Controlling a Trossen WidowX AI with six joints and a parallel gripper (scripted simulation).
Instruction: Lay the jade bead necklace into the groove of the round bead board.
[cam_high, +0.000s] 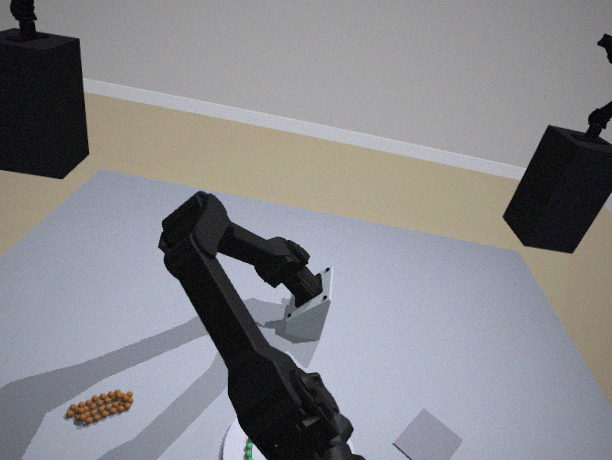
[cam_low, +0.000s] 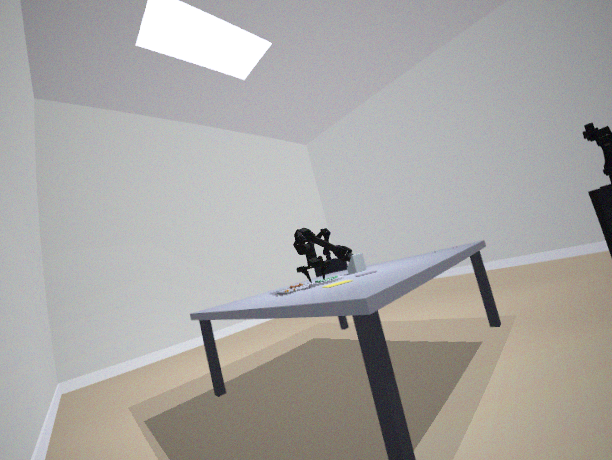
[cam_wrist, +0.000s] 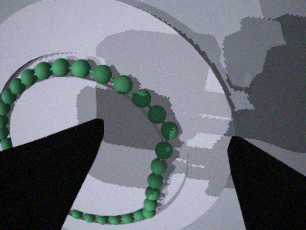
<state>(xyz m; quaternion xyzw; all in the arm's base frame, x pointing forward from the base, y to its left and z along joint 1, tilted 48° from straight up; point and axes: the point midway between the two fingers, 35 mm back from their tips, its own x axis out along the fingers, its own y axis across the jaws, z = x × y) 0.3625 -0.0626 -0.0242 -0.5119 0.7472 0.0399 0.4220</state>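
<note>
Now: the round bead board 60 mm behind my gripper tip, 10 mm to the left of it and 10 mm below it. From my gripper tip the other things lie so: yellow strip 130 mm ahead, 230 mm to the left, 20 mm below; then flat grey square 110 mm behind, 240 mm to the left, 20 mm below.
</note>
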